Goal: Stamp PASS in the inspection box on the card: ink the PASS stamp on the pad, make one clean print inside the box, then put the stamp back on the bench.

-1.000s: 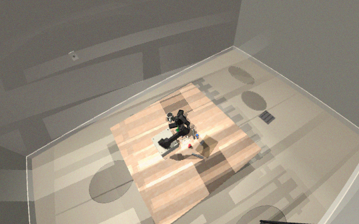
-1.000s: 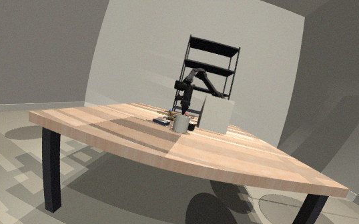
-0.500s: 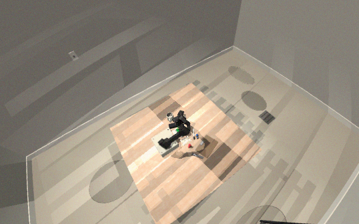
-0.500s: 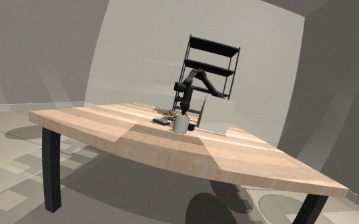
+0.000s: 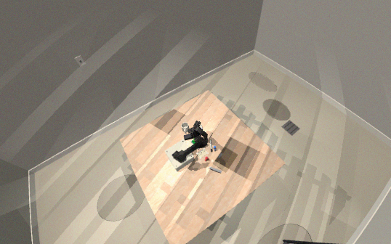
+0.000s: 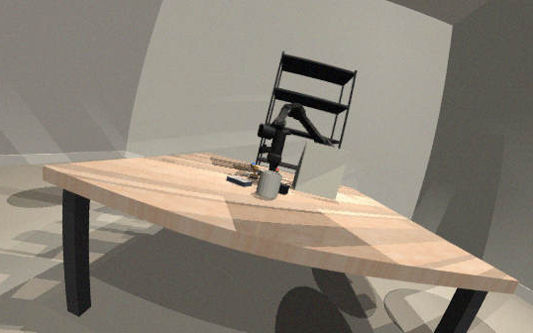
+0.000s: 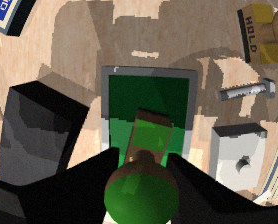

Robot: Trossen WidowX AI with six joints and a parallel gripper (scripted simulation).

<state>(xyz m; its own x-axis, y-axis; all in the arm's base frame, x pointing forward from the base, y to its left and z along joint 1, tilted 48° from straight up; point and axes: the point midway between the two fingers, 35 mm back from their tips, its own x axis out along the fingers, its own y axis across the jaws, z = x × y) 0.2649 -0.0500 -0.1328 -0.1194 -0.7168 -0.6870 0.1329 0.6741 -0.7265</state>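
The green ink pad is 4 cm below my gripper tip. Round my gripper tip: dark block (2 cm behind, 9 cm to the left, 3 cm below); green-knobbed PASS stamp (right at my gripper tip); grey block (3 cm behind, 7 cm to the right, 3 cm below).
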